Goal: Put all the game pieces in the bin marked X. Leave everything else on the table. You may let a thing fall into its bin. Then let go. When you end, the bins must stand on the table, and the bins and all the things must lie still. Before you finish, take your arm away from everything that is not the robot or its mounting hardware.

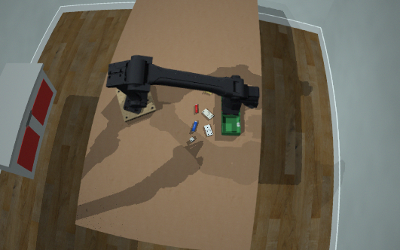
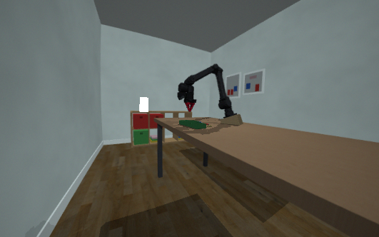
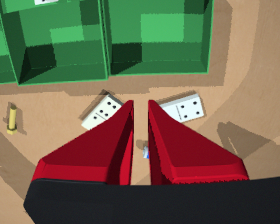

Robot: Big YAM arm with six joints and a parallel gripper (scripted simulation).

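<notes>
The green bin lies 10 cm below my hand, 7 cm to the left of it and 1 cm ahead of it. From my hand the other things lie so: white domino-like piece: 11 cm below, 7 cm behind, 5 cm to the right; then small red piece: 14 cm behind, 11 cm below, 4 cm to the left; then blue cylinder: 13 cm behind, 11 cm below, 5 cm to the right.
</notes>
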